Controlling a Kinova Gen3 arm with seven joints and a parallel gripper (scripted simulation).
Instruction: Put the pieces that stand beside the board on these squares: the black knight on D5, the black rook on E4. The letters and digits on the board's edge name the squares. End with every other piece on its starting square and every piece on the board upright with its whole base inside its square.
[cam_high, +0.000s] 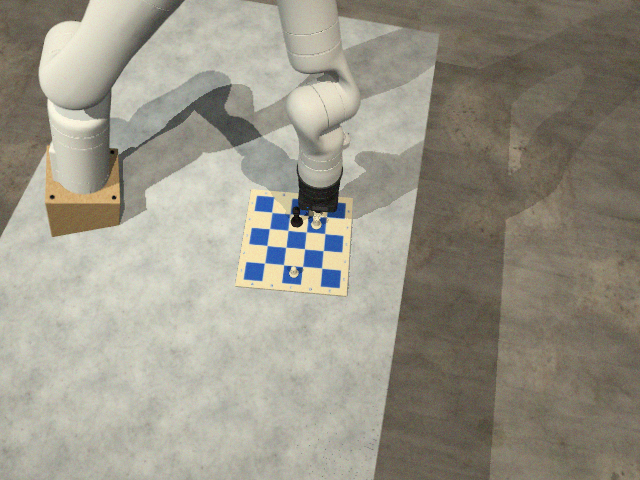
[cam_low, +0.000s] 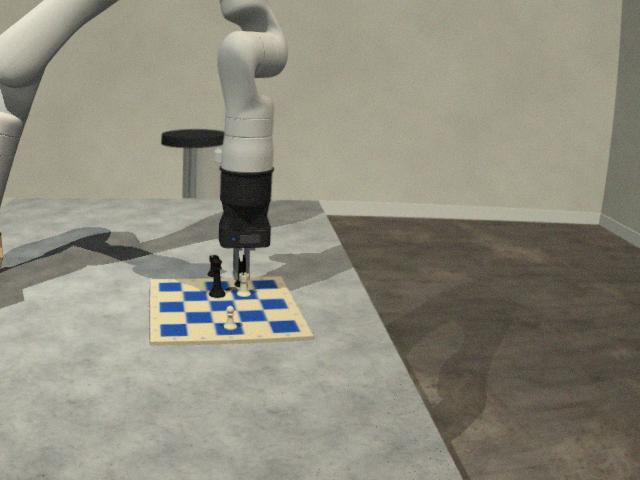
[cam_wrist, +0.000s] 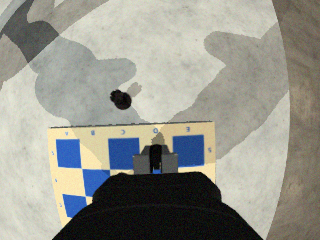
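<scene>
Right now my hand is 4 cm to the left of the white rook and 1 cm above it. Also, from my hand: white pawn 15 cm to the right, 3 cm behind, 2 cm below; cream chessboard 8 cm to the right, 4 cm behind, 3 cm below; black rook 6 cm to the left, 4 cm behind, 2 cm below.
</scene>
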